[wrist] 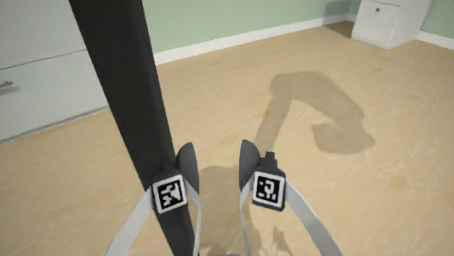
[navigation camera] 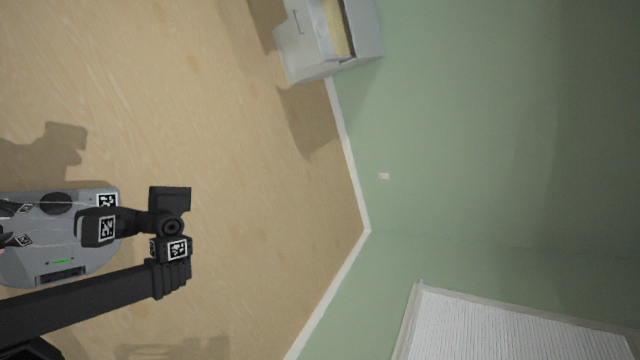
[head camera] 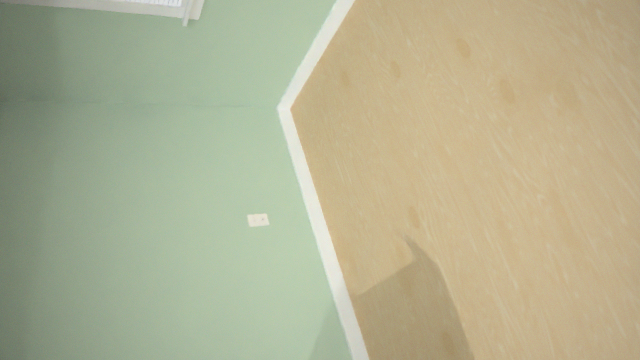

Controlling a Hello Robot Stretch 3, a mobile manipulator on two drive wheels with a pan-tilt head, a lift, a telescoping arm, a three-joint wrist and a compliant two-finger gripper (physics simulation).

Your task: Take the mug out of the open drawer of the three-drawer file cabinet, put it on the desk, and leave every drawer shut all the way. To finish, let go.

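The pale grey file cabinet [navigation camera: 305, 55] shows at the top of the navigation view, cut off by the frame edge. One of its drawers is open, with a yellowish interior [navigation camera: 337, 30]. A faint pale round shape [navigation camera: 321, 27] shows at that drawer; I cannot tell whether it is the mug. My gripper [wrist: 218, 158] [navigation camera: 7, 223] is open, with nothing between its fingers. It hangs over the robot's base, well apart from the cabinet. The desk does not show in the current views.
In the wrist view, a white cabinet front with a handle [wrist: 40, 100] stands at the left behind the dark mast [wrist: 125, 80]. A white cabinet [wrist: 375, 25] stands at the upper right. The arm [navigation camera: 85, 297] crosses the lower left of the navigation view. Green walls meet in a corner.
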